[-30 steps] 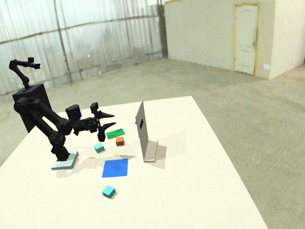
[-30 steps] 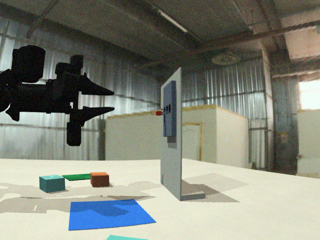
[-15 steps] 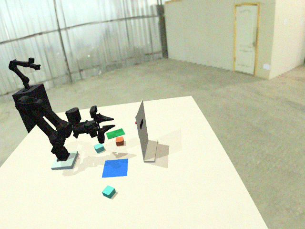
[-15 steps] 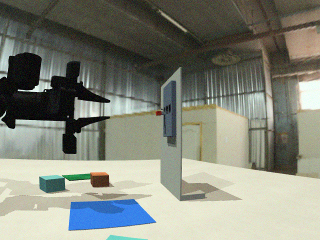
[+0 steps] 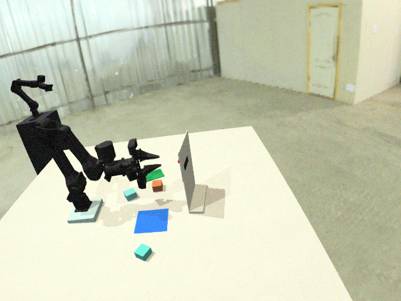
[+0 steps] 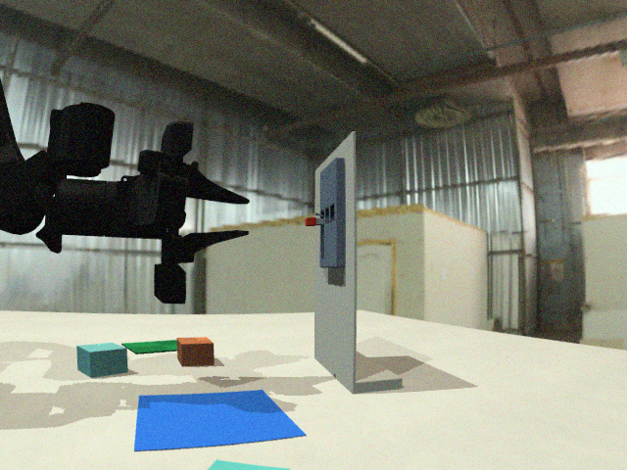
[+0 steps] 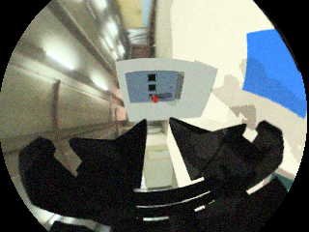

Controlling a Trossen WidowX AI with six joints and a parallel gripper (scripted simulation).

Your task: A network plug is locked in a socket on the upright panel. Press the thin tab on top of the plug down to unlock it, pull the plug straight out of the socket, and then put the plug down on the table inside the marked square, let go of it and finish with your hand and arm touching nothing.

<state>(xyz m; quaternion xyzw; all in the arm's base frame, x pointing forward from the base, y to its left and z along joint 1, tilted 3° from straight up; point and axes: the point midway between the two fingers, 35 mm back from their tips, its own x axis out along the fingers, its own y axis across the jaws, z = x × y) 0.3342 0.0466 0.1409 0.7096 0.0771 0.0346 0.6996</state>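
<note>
Right now my gripper tip is 8 cm short of the network plug and 1 cm to the left of it. Round my gripper tip: blue marked square 18 cm below, 12 cm to the right, 5 cm behind; then orange block 16 cm below, 8 cm to the left, 6 cm behind; then upright panel 10 cm ahead, 6 cm below, 2 cm to the right.
</note>
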